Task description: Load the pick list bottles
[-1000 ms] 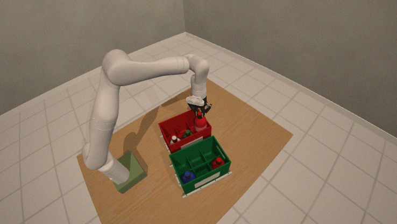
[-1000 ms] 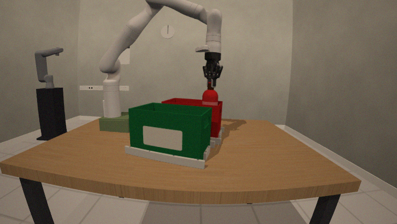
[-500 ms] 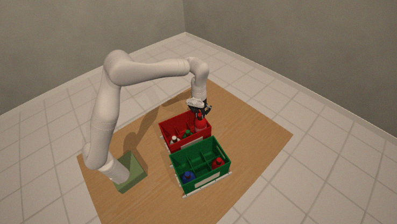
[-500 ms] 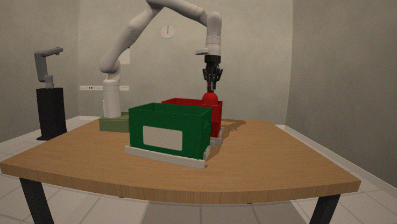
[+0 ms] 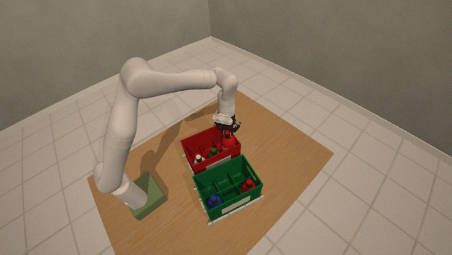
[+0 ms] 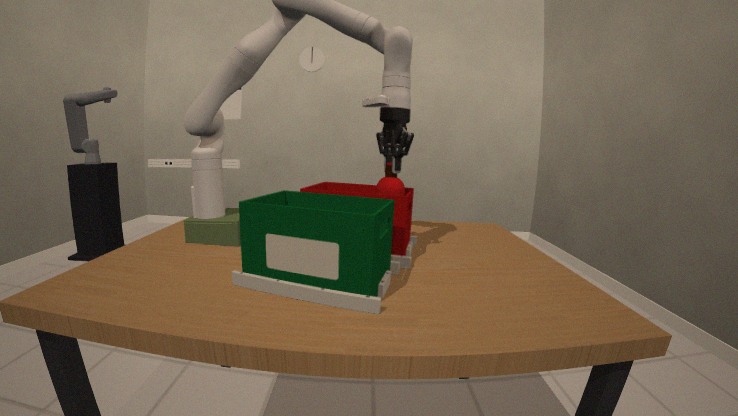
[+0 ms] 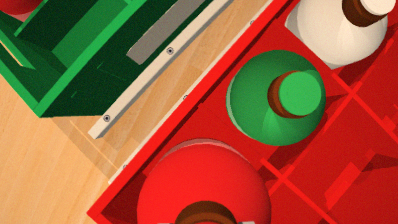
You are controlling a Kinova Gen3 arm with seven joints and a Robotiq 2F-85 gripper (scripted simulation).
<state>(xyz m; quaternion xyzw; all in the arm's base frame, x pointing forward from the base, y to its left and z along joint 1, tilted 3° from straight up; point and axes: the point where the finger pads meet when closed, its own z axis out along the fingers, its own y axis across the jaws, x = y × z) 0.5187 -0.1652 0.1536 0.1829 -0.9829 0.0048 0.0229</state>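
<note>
Right now my hand is 70 mm above the red-label bottle. Round my hand: red crate (70 mm behind, 70 mm to the left, 160 mm below); then green-label bottle (80 mm behind, 30 mm to the left, 160 mm below); then white-labelled bottle (170 mm behind, 60 mm to the left, 160 mm below).
</note>
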